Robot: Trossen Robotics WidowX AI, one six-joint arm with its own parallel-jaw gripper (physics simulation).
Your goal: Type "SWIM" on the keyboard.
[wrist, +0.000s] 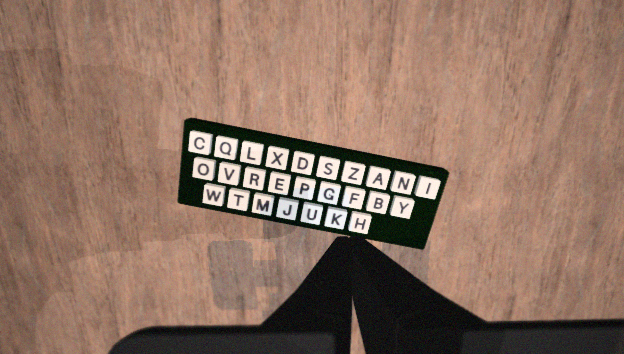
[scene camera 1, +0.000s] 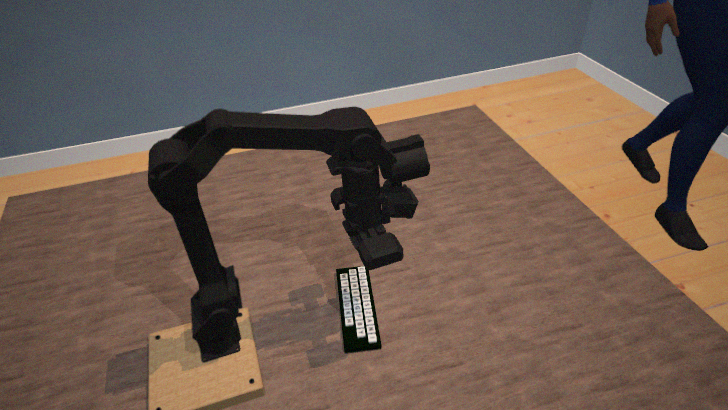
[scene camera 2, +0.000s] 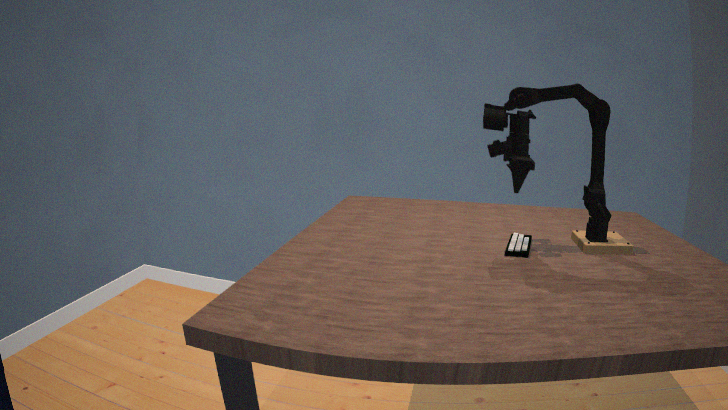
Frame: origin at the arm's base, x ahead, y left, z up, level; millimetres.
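Seen in the pictures: gripper, fingertip midpoint: (wrist: 348,248) (scene camera 2: 516,193); arm's base at its link origin: (scene camera 1: 219,342) (scene camera 2: 596,239).
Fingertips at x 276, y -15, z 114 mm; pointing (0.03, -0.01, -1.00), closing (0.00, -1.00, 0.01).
Note:
Pixels of each thing's middle, then the offset from my fingertips to it. Level surfaces: height alone.
- dark green keyboard at the middle of its body: (wrist: 310,186) (scene camera 1: 357,305) (scene camera 2: 519,244) dx -20, dy +17, dz -132 mm
- S key at the middle of its body: (wrist: 328,167) dx -4, dy +3, dz -125 mm
- I key at the middle of its body: (wrist: 427,187) (scene camera 1: 372,338) dx -21, dy -69, dz -125 mm
- W key at the middle of its body: (wrist: 214,194) dx -22, dy +89, dz -125 mm
- M key at the middle of its body: (wrist: 263,204) dx -30, dy +53, dz -125 mm
- H key at the middle of its body: (wrist: 359,222) dx -47, dy -20, dz -125 mm
- brown wooden table at its surface level: dz -140 mm
A dark green keyboard (scene camera 1: 362,343) (scene camera 2: 518,255) (wrist: 400,232) with three rows of white letter keys lies flat on the table. In the wrist view it is slightly tilted, with the S key (wrist: 328,168) and the I key (wrist: 428,187) in the top row, and the W key (wrist: 214,195) and the M key (wrist: 262,204) in the bottom row. My gripper (scene camera 1: 383,258) (scene camera 2: 517,192) (wrist: 348,248) is shut and empty, pointing down, high above the table. In the wrist view its tips show just below the H key (wrist: 359,223). No key is touched.
The brown wooden table (scene camera 1: 509,305) (scene camera 2: 382,305) bears the arm's light wooden base (scene camera 1: 224,381) (scene camera 2: 608,248). The arm's shadows fall beside the keyboard. A person in dark blue trousers (scene camera 1: 703,101) is beyond the table in scene camera 1, over the wooden floor.

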